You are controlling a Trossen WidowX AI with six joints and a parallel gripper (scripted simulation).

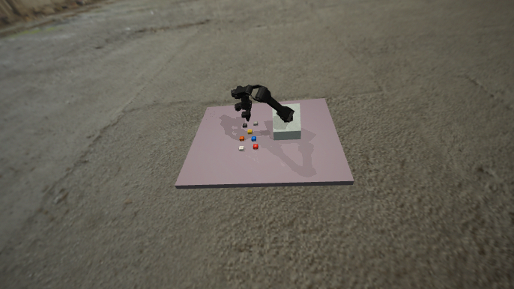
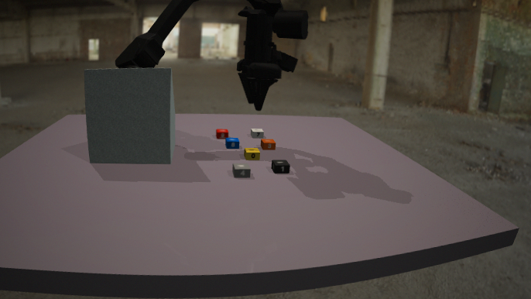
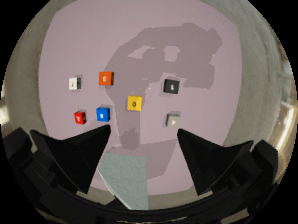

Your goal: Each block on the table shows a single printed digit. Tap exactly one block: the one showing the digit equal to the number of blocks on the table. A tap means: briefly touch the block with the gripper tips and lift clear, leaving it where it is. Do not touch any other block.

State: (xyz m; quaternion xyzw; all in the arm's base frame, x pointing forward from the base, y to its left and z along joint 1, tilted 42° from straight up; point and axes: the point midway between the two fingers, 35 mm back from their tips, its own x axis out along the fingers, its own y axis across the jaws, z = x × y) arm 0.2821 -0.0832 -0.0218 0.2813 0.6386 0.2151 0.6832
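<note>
Right now the white block is 200 mm to the left of my gripper tip, 120 mm below it and 70 mm ahead of it. From my gripper tip the other things lie so: grey block: 120 mm below, 80 mm to the right, 40 mm behind; yellow block: 120 mm below, 20 mm to the left, 10 mm ahead; black block: 120 mm below, 70 mm to the right, 50 mm ahead.
</note>
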